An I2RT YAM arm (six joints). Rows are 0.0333 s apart.
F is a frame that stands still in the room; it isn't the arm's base.
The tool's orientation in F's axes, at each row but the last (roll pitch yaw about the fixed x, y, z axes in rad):
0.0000, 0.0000, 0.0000
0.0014, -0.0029, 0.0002
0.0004, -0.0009, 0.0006
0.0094, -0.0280, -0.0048
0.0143, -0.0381, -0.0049
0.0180, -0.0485, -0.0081
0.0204, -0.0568, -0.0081
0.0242, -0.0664, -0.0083
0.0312, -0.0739, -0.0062
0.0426, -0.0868, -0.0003
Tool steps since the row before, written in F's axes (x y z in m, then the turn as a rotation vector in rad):
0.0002, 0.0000, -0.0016, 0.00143, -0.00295, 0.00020
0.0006, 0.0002, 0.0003, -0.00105, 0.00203, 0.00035
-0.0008, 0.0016, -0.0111, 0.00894, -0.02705, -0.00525
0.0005, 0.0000, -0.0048, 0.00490, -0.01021, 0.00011
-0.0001, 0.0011, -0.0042, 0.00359, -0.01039, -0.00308
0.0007, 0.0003, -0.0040, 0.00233, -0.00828, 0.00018
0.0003, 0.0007, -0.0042, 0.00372, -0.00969, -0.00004
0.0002, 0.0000, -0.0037, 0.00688, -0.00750, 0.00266
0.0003, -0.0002, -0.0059, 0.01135, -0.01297, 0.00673
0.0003, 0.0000, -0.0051, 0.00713, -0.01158, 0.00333
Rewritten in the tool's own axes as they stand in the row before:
0.0002, 0.0000, -0.0016, 0.00143, -0.00295, 0.00020
0.0006, 0.0002, 0.0003, -0.00105, 0.00203, 0.00035
-0.0008, 0.0016, -0.0111, 0.00892, -0.02706, -0.00525
0.0004, 0.0000, -0.0048, 0.00495, -0.01019, 0.00007
-0.0003, 0.0010, -0.0042, 0.00352, -0.01042, -0.00307
0.0005, 0.0002, -0.0040, 0.00240, -0.00826, 0.00021
0.0001, 0.0006, -0.0042, 0.00379, -0.00966, -0.00006
0.0000, -0.0001, -0.0037, 0.00710, -0.00739, 0.00237
-0.0001, -0.0004, -0.0059, 0.01190, -0.01271, 0.00627
-0.0001, -0.0002, -0.0051, 0.00740, -0.01145, 0.00319

